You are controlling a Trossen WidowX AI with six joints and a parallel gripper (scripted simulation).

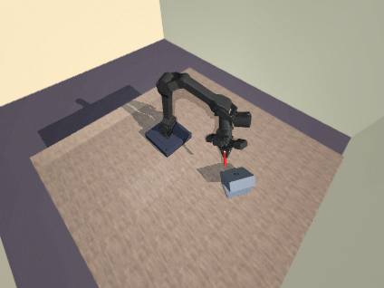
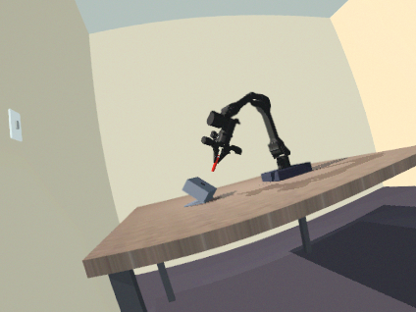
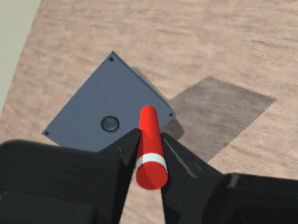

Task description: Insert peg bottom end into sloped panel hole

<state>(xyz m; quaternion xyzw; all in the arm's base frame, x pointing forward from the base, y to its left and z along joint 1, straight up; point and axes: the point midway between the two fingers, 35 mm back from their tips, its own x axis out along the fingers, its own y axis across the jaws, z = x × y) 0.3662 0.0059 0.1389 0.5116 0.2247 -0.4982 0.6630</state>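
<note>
Now: the sloped panel 100 mm ahead of my gripper tip, 20 mm to the right of it and 100 mm below it. Round my gripper tip: peg 10 mm behind, 10 mm to the left, 10 mm above; wedge support 110 mm ahead, 30 mm to the right, 150 mm below.
</note>
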